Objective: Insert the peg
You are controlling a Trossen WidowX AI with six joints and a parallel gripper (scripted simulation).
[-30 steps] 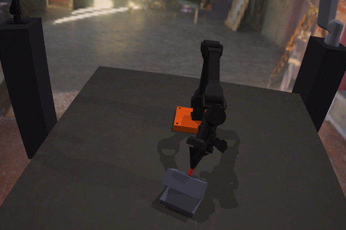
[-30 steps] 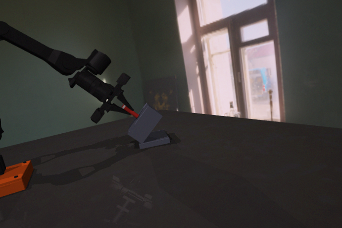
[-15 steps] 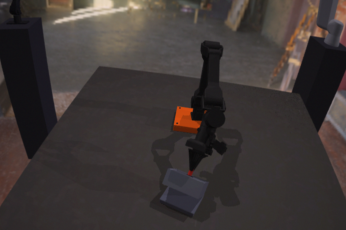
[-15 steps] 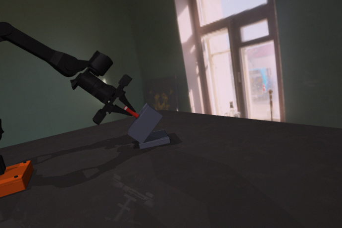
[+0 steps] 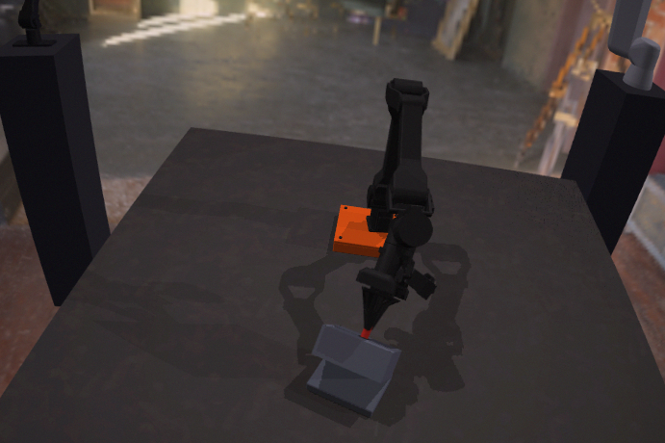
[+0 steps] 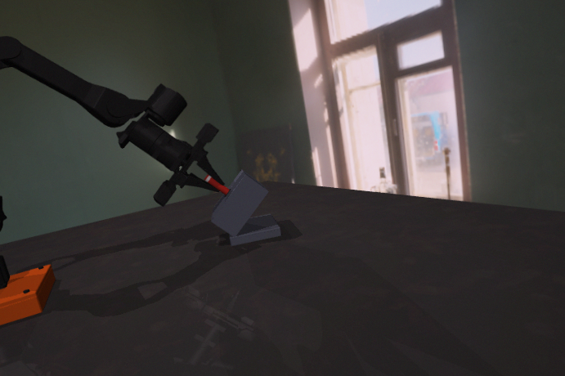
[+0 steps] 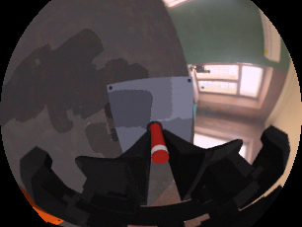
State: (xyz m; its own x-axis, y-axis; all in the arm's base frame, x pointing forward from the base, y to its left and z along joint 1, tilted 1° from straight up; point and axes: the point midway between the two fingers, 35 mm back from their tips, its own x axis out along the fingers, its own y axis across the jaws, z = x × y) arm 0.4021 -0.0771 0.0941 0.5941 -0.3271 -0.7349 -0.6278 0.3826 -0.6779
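Right now the red peg is 1 cm behind my gripper tip and 1 cm above it. From my gripper tip the other things lie so: grey sloped panel (3 cm below, 2 cm to the right, 2 cm ahead); then panel foot (10 cm below, 4 cm ahead, 2 cm to the right).
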